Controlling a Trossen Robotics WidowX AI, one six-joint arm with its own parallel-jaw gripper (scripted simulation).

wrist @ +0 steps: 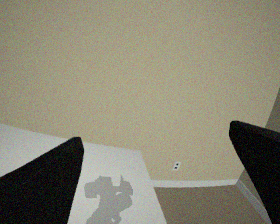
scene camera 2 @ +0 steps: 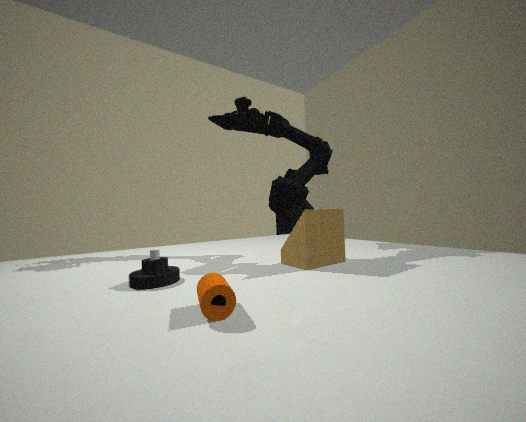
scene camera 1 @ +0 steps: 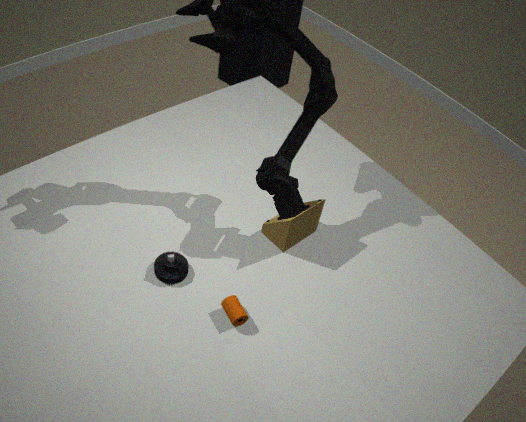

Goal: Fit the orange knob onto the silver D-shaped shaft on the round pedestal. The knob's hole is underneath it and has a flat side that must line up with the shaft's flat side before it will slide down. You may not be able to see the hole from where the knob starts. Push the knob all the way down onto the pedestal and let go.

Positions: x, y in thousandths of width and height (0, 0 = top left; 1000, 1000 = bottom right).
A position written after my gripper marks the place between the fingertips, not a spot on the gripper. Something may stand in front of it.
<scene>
my gripper: wrist 566, 614; scene camera 2 400, 278; scene camera 1 347, 60
</scene>
